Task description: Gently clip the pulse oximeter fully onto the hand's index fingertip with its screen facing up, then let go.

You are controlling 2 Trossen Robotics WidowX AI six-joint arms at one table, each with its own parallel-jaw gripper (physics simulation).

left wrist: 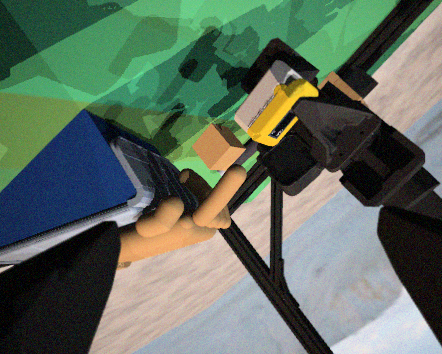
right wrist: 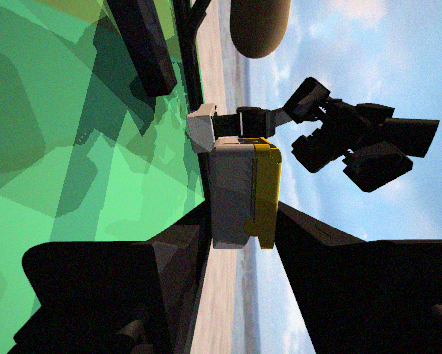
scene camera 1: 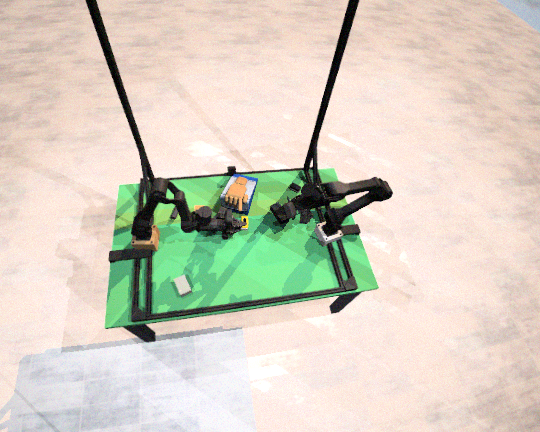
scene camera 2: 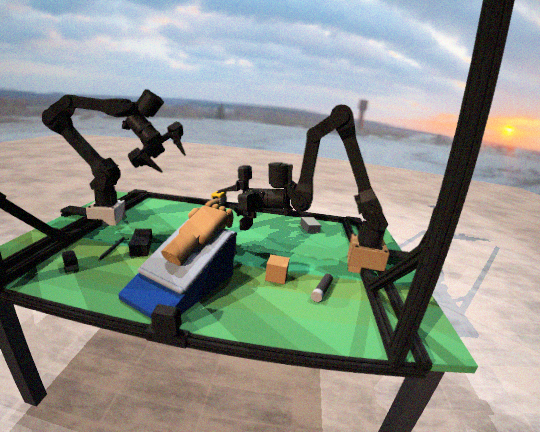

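Where they show: left gripper, between the fingertips: [left wrist: 249, 227] [right wrist: 319, 131] [scene camera 1: 278, 210] [scene camera 2: 173, 163]; right gripper, between the fingertips: [left wrist: 280, 89] [right wrist: 240, 205] [scene camera 1: 246, 225] [scene camera 2: 218, 196]; left arm's base, origin of its link: [right wrist: 215, 126] [scene camera 1: 329, 229] [scene camera 2: 105, 203]; right arm's base, origin of its link: [scene camera 1: 144, 234] [scene camera 2: 369, 243].
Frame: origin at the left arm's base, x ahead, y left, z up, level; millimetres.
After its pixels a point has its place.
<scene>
The pulse oximeter [scene camera 1: 245, 219] @(x 395, y -132, z 102 mm) [scene camera 2: 218, 195] @(x 401, y -151, z 99 mm) [left wrist: 282, 117] @(x 393, y -122, z 100 mm) [right wrist: 232, 190] @(x 415, y -137, z 81 mm) has a yellow upper half with a dark screen facing up and a grey lower half. My right gripper [scene camera 2: 223, 192] @(x 399, y -110, z 82 mm) [right wrist: 240, 205] @(x 399, y -110, z 82 mm) is shut on it. The tan hand [scene camera 1: 240, 187] @(x 351, y -326, z 79 mm) [scene camera 2: 200, 230] @(x 372, y -350, z 75 mm) [left wrist: 165, 240] @(x 356, y -276, z 94 mm) lies on a blue wedge [scene camera 1: 254, 184] [scene camera 2: 215, 275] @(x 411, y -382, z -22 mm) [left wrist: 55, 175] @(x 302, y -297, z -22 mm) with a pale top. Its extended index finger [left wrist: 220, 195] is apart from the oximeter, with a gap in the left wrist view. A rounded fingertip [right wrist: 261, 30] shows above the oximeter in the right wrist view. My left gripper [scene camera 2: 172, 162] @(x 260, y -89, z 172 mm) [left wrist: 249, 227] @(x 260, y -89, z 172 mm) is open and empty, raised above the table.
An orange cube [scene camera 2: 276, 269] @(x 557, y -348, z -20 mm) [left wrist: 215, 147] @(x 542, y -311, z -26 mm) and a dark cylinder [scene camera 2: 322, 287] @(x 662, y -404, z -34 mm) lie beside the wedge. A grey box [scene camera 1: 182, 285] @(x 736, y 21, z -29 mm) [scene camera 2: 310, 225] @(x 724, y -24, z -30 mm) lies farther off. A black box [scene camera 2: 140, 242] @(x 192, y -229, z -25 mm), a thin black stick [scene camera 2: 111, 248] @(x 104, y -224, z -53 mm) and a small black block [scene camera 2: 70, 261] @(x 47, y -344, z -31 mm) lie on the wedge's other side.
</scene>
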